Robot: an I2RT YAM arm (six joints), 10 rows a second.
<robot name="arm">
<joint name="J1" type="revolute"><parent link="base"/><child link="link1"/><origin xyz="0 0 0.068" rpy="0 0 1.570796"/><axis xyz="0 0 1"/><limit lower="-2.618" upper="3.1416"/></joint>
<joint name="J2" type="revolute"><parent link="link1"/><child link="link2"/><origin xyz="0.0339 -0.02 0.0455" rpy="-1.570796 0 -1.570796"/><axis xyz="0 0 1"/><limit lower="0" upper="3.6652"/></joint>
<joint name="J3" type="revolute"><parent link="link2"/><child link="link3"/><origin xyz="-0.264 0 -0.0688" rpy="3.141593 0 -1.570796"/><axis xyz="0 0 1"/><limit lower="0" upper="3.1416"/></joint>
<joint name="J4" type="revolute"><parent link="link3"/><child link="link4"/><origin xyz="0.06 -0.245 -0.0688" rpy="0 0 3.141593"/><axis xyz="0 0 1"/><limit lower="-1.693" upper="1.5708"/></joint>
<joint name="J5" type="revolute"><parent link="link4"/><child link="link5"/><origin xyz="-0.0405 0.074 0.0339" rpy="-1.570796 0 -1.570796"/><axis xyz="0 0 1"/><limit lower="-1.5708" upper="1.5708"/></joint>
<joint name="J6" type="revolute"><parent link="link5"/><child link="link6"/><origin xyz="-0.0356 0 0.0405" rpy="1.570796 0 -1.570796"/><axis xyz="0 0 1"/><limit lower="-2.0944" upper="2.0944"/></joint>
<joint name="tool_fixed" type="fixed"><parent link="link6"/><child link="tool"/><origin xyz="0 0 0" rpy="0 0 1.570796"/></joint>
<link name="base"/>
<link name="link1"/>
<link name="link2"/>
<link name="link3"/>
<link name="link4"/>
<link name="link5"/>
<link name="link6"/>
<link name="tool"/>
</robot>
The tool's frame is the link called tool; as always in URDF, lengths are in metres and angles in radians.
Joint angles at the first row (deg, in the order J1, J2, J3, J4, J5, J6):
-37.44, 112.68, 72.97, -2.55, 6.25, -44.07
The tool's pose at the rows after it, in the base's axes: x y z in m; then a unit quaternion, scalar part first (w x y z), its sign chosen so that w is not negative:
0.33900, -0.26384, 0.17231, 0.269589, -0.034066, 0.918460, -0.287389
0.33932, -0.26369, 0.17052, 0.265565, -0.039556, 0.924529, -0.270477
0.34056, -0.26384, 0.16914, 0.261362, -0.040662, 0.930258, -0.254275
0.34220, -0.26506, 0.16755, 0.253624, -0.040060, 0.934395, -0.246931
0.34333, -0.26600, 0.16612, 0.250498, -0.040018, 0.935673, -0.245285
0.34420, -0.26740, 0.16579, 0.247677, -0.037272, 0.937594, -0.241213
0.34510, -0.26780, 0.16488, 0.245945, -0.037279, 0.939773, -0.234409
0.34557, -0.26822, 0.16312, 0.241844, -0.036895, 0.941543, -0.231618
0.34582, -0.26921, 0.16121, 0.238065, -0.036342, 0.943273, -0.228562
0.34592, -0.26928, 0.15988, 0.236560, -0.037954, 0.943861, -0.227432
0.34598, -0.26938, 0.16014, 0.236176, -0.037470, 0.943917, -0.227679
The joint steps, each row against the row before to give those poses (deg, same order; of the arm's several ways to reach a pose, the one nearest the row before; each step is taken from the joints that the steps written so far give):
-0.02, 0.26, 0.72, -2.02, -1.01, 0.13
-0.07, 0.43, 0.79, -2.13, -1.35, -0.08
0.00, 0.59, 1.10, -2.22, -1.05, 0.37
0.00, 0.76, 1.14, -1.70, -0.03, 0.15
0.00, 0.49, 0.51, -0.43, 0.09, -0.01
-0.08, 0.44, 0.76, -0.91, -0.08, 0.31
-0.01, 0.40, 0.58, -0.90, -0.43, 0.18
0.00, 0.39, 0.34, -0.54, 0.07, 0.04
-0.08, 0.44, 0.37, -0.52, -0.02, 0.01
0.00, 0.19, 0.01, -0.05, -0.04, -0.17
0.00, 0.00, 0.07, -0.09, 0.06, 0.04

